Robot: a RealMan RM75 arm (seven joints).
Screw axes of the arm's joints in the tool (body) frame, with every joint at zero. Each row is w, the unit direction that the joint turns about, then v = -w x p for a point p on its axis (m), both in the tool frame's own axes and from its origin. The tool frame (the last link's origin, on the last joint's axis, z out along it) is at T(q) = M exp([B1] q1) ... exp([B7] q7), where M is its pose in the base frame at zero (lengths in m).
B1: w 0 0 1 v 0 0 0
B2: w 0 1 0 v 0.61 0 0
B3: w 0 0 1 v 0 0 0
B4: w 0 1 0 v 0.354 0 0
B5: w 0 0 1 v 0 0 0
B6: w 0 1 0 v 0.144 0 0
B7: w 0 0 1 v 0 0 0
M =
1 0 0 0
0 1 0 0
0 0 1 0.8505
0 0 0 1
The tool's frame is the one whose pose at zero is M.
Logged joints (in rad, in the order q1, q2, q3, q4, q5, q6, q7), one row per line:
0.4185, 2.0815, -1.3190, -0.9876, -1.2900, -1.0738, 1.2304
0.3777, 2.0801, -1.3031, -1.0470, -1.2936, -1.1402, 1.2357
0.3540, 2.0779, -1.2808, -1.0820, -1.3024, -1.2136, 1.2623
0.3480, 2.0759, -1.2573, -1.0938, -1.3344, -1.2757, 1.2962
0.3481, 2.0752, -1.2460, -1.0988, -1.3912, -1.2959, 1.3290
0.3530, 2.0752, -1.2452, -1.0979, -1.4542, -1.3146, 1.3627
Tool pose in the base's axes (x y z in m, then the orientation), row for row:
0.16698, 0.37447, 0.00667, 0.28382, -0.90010, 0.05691, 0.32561
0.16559, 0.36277, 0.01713, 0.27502, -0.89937, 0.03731, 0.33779
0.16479, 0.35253, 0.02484, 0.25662, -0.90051, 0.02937, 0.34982
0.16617, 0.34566, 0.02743, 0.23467, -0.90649, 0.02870, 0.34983
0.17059, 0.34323, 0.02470, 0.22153, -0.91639, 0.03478, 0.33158
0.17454, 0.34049, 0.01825, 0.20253, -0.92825, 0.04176, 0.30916
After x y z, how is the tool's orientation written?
As a quaternion, w x y z.
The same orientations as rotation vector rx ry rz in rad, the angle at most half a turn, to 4 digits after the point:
-2.4088, 0.1523, 0.8714
-2.4175, 0.1003, 0.9080
-2.4434, 0.0797, 0.9492
-2.4878, 0.0788, 0.9601
-2.5324, 0.0961, 0.9163
-2.5913, 0.1166, 0.8630

